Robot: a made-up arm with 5 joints.
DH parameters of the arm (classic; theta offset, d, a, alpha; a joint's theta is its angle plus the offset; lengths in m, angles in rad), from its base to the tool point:
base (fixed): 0.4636 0 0.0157 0
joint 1: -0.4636 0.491 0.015 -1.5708
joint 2: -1.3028 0 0.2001 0
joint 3: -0.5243 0 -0.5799 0
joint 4: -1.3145 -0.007 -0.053 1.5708
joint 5: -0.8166 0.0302 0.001 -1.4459
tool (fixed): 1.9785 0.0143 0 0
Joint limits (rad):
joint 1: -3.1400..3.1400
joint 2: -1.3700..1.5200
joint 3: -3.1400..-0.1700
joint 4: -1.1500..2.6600
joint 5: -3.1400..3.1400
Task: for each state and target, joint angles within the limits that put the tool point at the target. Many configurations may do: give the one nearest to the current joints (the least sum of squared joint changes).
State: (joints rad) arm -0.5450 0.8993 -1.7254 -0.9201 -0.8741
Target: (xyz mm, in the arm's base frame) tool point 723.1 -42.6 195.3
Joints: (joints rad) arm -0.0565 1.1814 -1.8401 -0.7603 -0.8620
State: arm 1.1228 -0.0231 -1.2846 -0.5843 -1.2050
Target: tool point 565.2 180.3 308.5
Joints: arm 0.3293 0.1893 -0.7683 -0.6346 -1.2182
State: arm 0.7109 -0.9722 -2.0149 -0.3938 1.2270
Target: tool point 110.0 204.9 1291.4
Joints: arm 1.0921 -0.2667 -2.2255 0.1583 1.3109
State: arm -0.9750 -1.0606 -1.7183 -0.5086 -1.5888
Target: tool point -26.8 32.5 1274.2
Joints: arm -0.9473 -0.7937 -1.9497 -0.3031 -1.6002
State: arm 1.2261 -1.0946 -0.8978 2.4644 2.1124
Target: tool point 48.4 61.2 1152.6
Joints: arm 1.0480 -1.2589 -1.3767 2.3229 2.1522
